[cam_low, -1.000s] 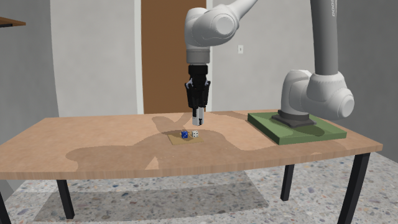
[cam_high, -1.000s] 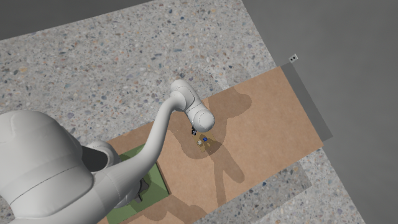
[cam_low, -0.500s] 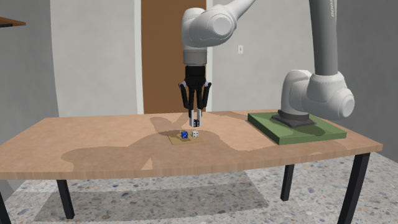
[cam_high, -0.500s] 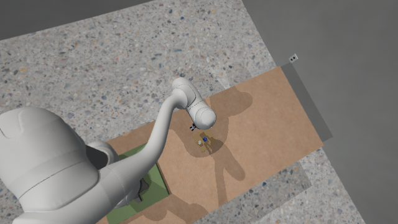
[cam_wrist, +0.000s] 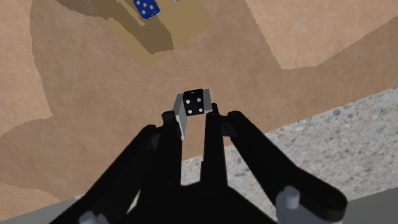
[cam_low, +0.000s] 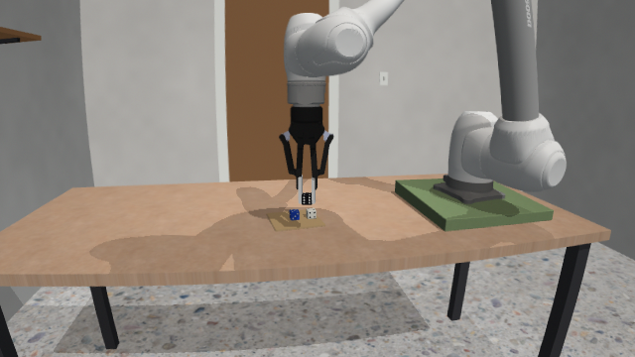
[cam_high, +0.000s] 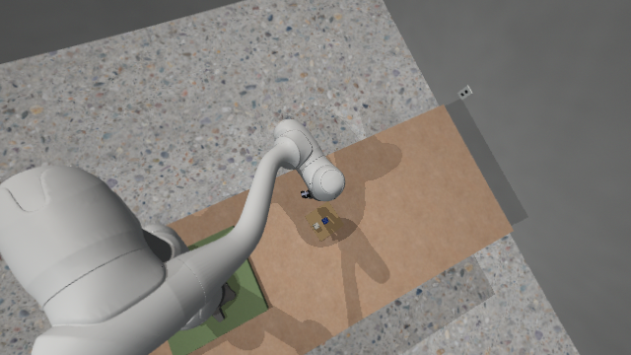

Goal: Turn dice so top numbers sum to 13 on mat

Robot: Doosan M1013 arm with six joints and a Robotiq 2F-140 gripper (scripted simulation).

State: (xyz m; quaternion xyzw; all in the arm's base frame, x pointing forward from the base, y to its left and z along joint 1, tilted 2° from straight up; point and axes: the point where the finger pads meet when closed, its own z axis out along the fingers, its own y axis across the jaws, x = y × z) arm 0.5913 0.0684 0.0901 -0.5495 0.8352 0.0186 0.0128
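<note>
Now: hand 6 cm past the white die, 13 cm to the left of it and 11 cm above it. The rest, counted from my hand: blue die (1 cm behind, 13 cm to the right, 11 cm below); then tan mat (1 cm behind, 13 cm to the right, 13 cm below); then black die (2 cm below).
</note>
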